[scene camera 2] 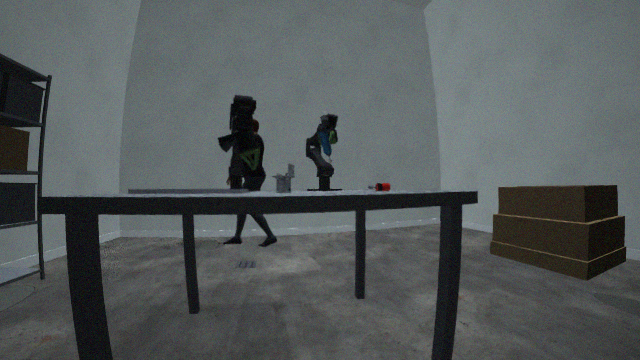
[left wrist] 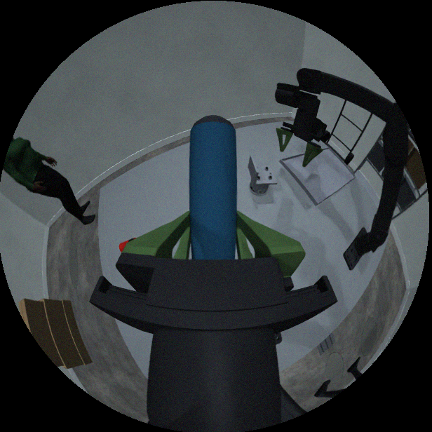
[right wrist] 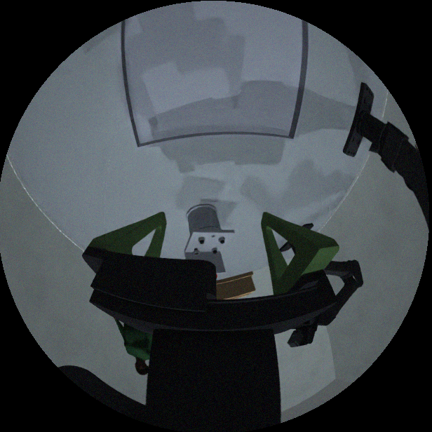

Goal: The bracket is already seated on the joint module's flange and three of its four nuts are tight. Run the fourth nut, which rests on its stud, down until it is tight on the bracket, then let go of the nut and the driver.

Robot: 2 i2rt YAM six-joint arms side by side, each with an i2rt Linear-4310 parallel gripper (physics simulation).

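Seen in the pictures: left gripper, fingertip midpoint: [scene camera 2: 325,142]; right gripper, fingertip midpoint: [scene camera 2: 255,168]; left arm's base, link origin: [scene camera 2: 324,190].
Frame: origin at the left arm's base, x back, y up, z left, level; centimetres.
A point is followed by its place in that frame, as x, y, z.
Observation:
The joint module [scene camera 2: 283,184] {-44.5, 3.2, -17.0} [left wrist: 258,189] [right wrist: 204,218] stands on the table with the pale bracket [scene camera 2: 291,171] {-43.0, 8.3, -14.1} [left wrist: 264,174] [right wrist: 207,241] on its top. Several dark nuts show on the bracket's flat plate in the right wrist view; how tight they are cannot be told. My left gripper [scene camera 2: 333,136] {-24.0, 23.5, -0.2} [left wrist: 212,216] is shut on the blue driver [scene camera 2: 325,142] {-25.7, 23.1, -0.1} [left wrist: 213,185] and holds it above the table, apart from the bracket, to its right in the scene view. The driver's tip is hidden in the left wrist view. My right gripper [scene camera 2: 251,159] {-43.5, 9.7, -28.3} [left wrist: 291,158] [right wrist: 213,217] is open and empty, above and to the left of the bracket.
A red-handled tool [scene camera 2: 382,186] {-33.6, 2.0, 24.5} [left wrist: 125,245] lies at the table's right. A shallow tray [scene camera 2: 187,190] {-55.4, 1.2, -50.3} [left wrist: 298,182] [right wrist: 215,133] lies at the left. One person [scene camera 2: 241,227] is behind the table, another [left wrist: 25,165] [right wrist: 137,342] wears green. Boxes [scene camera 2: 542,240] stand on the floor.

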